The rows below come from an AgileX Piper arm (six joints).
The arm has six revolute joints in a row. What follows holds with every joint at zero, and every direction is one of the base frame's.
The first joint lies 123 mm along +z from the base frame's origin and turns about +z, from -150 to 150 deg.
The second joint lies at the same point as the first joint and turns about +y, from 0 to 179.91 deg.
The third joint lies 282.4 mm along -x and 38.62 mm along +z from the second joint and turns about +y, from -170 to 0 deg.
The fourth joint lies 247.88 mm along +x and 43.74 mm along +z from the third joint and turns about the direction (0.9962, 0, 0.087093), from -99.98 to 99.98 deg.
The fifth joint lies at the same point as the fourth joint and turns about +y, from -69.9 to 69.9 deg.
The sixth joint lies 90.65 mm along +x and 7.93 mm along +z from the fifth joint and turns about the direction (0.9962, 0, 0.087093), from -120 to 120 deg.
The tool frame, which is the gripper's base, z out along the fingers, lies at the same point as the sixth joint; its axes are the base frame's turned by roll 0, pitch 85.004 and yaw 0 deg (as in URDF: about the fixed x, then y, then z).
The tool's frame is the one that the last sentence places.
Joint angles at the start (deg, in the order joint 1, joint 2, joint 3, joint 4, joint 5, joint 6):
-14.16, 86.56, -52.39, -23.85, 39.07, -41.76
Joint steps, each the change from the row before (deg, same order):
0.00, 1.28, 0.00, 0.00, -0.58, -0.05
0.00, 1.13, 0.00, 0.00, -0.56, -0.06
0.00, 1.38, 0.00, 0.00, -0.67, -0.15
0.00, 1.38, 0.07, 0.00, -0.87, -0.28
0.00, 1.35, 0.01, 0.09, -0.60, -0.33
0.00, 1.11, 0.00, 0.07, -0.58, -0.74
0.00, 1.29, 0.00, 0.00, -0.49, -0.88
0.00, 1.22, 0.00, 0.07, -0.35, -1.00
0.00, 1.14, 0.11, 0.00, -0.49, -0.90
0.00, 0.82, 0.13, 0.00, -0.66, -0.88
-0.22, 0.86, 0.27, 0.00, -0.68, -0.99
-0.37, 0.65, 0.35, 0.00, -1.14, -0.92
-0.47, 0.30, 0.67, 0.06, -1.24, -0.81
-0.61, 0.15, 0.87, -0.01, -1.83, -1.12
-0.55, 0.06, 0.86, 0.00, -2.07, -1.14
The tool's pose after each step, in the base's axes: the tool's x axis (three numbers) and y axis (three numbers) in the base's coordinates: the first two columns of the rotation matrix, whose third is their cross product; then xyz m. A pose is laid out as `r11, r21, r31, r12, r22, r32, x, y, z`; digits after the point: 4 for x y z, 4 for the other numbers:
-0.7244, -0.6894, 0.0075, -0.6143, 0.6405, -0.4609, 0.2760, -0.0932, 0.2178
-0.7213, -0.6925, 0.0120, -0.6218, 0.6397, -0.4518, 0.2786, -0.0936, 0.2123
-0.7167, -0.6972, 0.0181, -0.6317, 0.6380, -0.4404, 0.2816, -0.0940, 0.2055
-0.7098, -0.7040, 0.0233, -0.6429, 0.6339, -0.4298, 0.2845, -0.0943, 0.1984
-0.7039, -0.7097, 0.0298, -0.6540, 0.6312, -0.4169, 0.2870, -0.0945, 0.1915
-0.6932, -0.7198, 0.0372, -0.6684, 0.6227, -0.4069, 0.2892, -0.0947, 0.1859
-0.6803, -0.7314, 0.0487, -0.6861, 0.6119, -0.3935, 0.2912, -0.0949, 0.1792
-0.6665, -0.7431, 0.0607, -0.7042, 0.6007, -0.3786, 0.2928, -0.0951, 0.1728
-0.6525, -0.7545, 0.0710, -0.7209, 0.5891, -0.3650, 0.2941, -0.0952, 0.1664
-0.6383, -0.7660, 0.0764, -0.7347, 0.5765, -0.3576, 0.2951, -0.0951, 0.1617
-0.6251, -0.7761, 0.0834, -0.7482, 0.5653, -0.3474, 0.2953, -0.0959, 0.1562
-0.6137, -0.7851, 0.0836, -0.7570, 0.5550, -0.3448, 0.2953, -0.0974, 0.1516
-0.6055, -0.7917, 0.0812, -0.7626, 0.5479, -0.3439, 0.2938, -0.0989, 0.1478
-0.5928, -0.8018, 0.0755, -0.7688, 0.5354, -0.3497, 0.2920, -0.1007, 0.1443
-0.5785, -0.8130, 0.0670, -0.7738, 0.5209, -0.3603, 0.2906, -0.1022, 0.1415

